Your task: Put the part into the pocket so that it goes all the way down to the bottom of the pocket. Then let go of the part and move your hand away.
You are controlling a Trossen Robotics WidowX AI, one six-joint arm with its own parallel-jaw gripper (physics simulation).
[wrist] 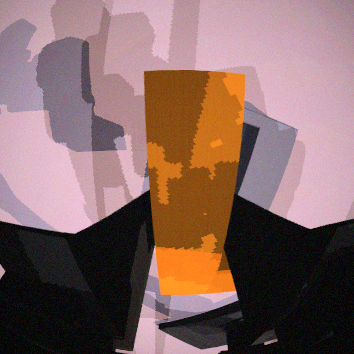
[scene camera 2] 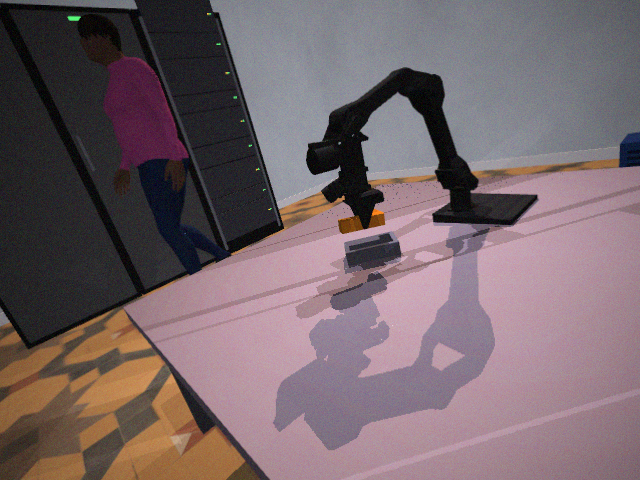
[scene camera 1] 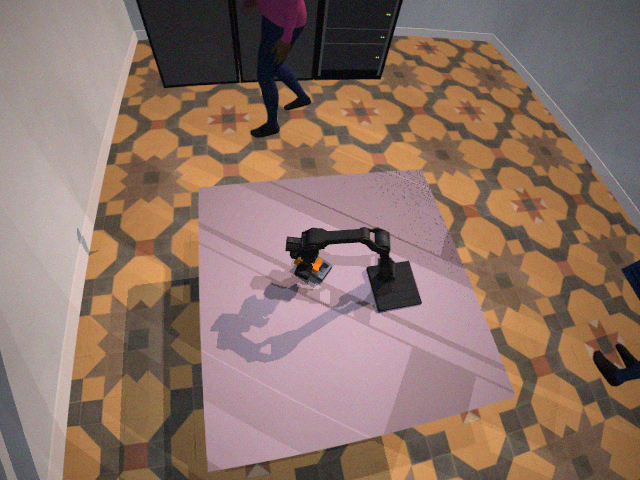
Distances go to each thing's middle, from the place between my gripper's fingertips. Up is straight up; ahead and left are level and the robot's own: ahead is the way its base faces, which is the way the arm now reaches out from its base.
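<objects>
Grey pocket block (wrist: 266, 144) seen: 80 mm below, 50 mm behind and 20 mm to the right of my hand. Orange L-shaped part (wrist: 193, 118): 10 mm above and 10 mm behind my hand.
</objects>
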